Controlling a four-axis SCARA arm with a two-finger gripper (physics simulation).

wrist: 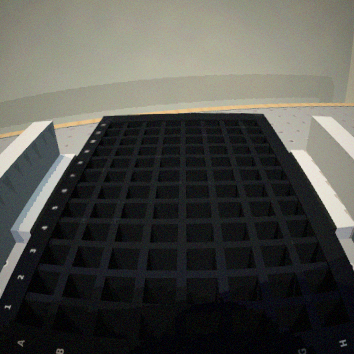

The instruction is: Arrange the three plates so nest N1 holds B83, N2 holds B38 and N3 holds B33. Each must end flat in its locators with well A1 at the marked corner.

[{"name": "my gripper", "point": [181, 138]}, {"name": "black well plate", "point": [166, 225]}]
